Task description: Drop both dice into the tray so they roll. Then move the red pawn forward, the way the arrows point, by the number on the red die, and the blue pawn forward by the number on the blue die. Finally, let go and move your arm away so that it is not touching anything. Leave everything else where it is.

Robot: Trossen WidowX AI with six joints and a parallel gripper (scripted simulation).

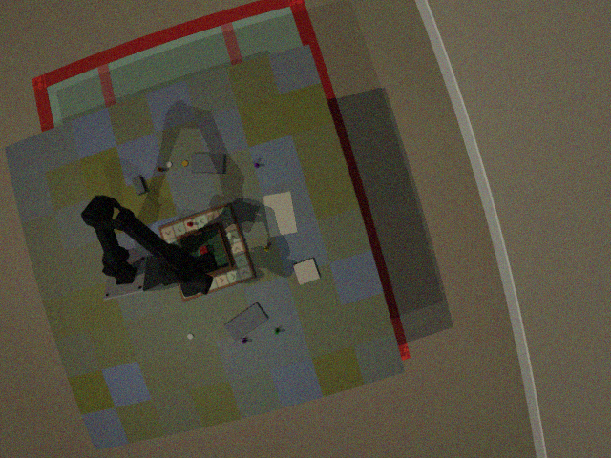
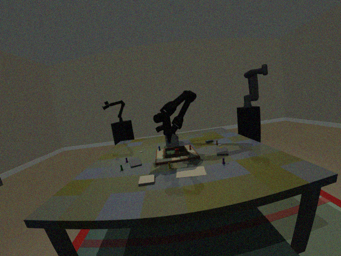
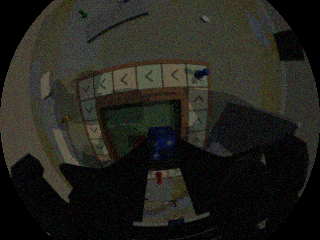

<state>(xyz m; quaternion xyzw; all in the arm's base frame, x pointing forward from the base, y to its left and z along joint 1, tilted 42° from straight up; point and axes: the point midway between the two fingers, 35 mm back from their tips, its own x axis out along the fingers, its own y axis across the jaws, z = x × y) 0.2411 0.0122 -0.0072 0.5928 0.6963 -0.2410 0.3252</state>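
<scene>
My gripper tip is now 2 cm past the red pawn, 15 cm to the right of it and 6 cm above it. Round my gripper tip: yellow pawn 24 cm ahead, 2 cm to the left, 8 cm below; then blue pawn 7 cm behind, 10 cm to the right, 6 cm below.
</scene>
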